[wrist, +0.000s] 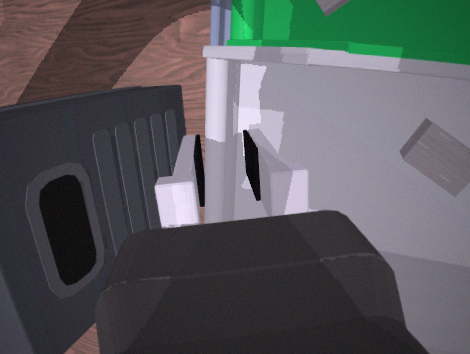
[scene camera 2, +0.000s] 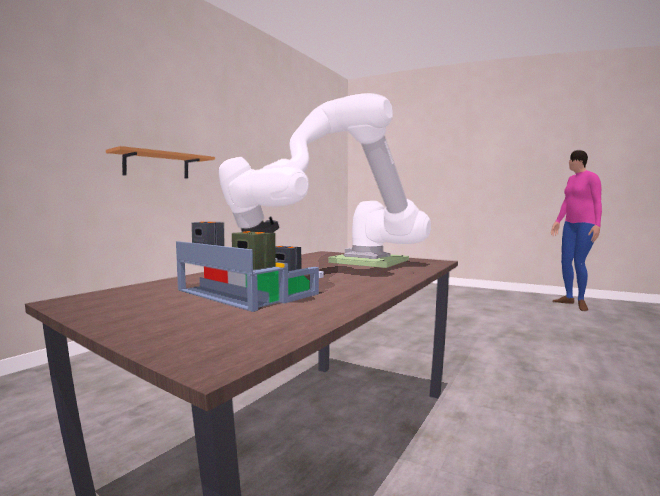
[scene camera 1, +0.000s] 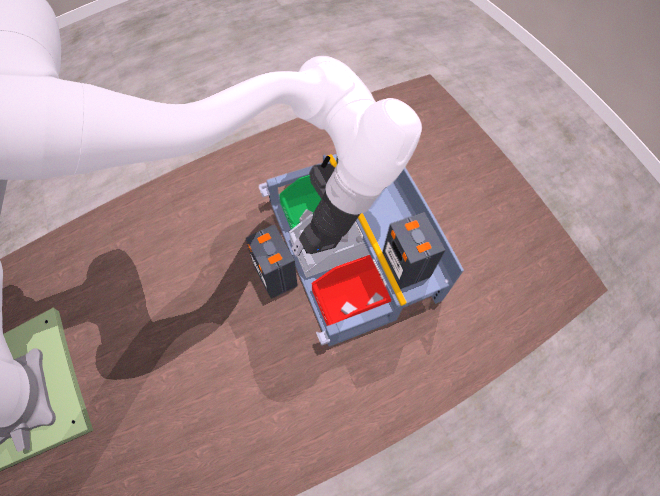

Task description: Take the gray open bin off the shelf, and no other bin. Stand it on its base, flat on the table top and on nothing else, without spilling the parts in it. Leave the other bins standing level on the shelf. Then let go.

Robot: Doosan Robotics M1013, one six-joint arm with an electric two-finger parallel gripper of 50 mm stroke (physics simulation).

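Seen in the pictures: gripper, fingertip midpoint: (wrist: 223, 154) (scene camera 1: 300, 250); arm's base, link origin: (scene camera 2: 367, 256) (scene camera 1: 18, 396).
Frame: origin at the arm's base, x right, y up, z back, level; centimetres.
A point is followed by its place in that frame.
The gray open bin (scene camera 1: 341, 259) @(x -1.0, y 1.1, z -81.8 cm) (scene camera 2: 236, 276) @(x -5.0, y 3.5, z -90.9 cm) (wrist: 350, 120) @(x -8.2, y -1.6, z -80.4 cm) stands in the shelf (scene camera 1: 362, 331) @(x 14.6, y -1.0, z -79.1 cm) (scene camera 2: 213, 254) @(x -5.5, y 11.1, z -99.9 cm) between the green bin (scene camera 1: 297, 198) @(x -20.8, y -1.6, z -80.0 cm) (scene camera 2: 268, 285) @(x -20.1, y 2.9, z -92.7 cm) (wrist: 350, 30) @(x -12.4, y -1.6, z -80.1 cm) and the red bin (scene camera 1: 346, 280) @(x 2.8, y -1.6, z -81.2 cm) (scene camera 2: 215, 274) @(x 5.8, y 2.8, z -90.4 cm). A gray part (wrist: 440, 159) @(x -7.0, y -0.1, z -84.5 cm) lies in it. My gripper (scene camera 1: 299, 246) @(x -6.6, y 0.9, z -74.7 cm) (wrist: 223, 154) @(x -6.6, y 0.9, z -74.7 cm) is open at the bin's outer end wall. In the wrist view, one finger shows over the inner side of that wall and the other outside it, with gaps beside the wall. How deep the fingertips reach is unclear. The gripper's fingers are hidden in scene camera 2.
A dark case (scene camera 1: 273, 264) @(x -1.5, y 10.5, z -67.3 cm) (scene camera 2: 288, 257) @(x -8.8, y 7.5, z -70.9 cm) (wrist: 115, 175) @(x -6.3, y 4.5, z -71.1 cm) stands on the table (scene camera 1: 186, 416) @(x 16.8, y -2.5, z -38.3 cm) (scene camera 2: 160, 341) @(x -23.8, y -2.5, z -129.0 cm), close beside the outer finger. Another dark case (scene camera 1: 421, 256) @(x 11.8, y 19.7, z -89.8 cm) (scene camera 2: 208, 233) @(x 4.2, y 16.4, z -94.0 cm) and an olive case (scene camera 2: 256, 250) @(x -19.5, y 12.9, z -96.4 cm) stand on the shelf's far part, past a yellow bar (scene camera 1: 381, 256) @(x 4.8, y 8.7, z -87.2 cm).
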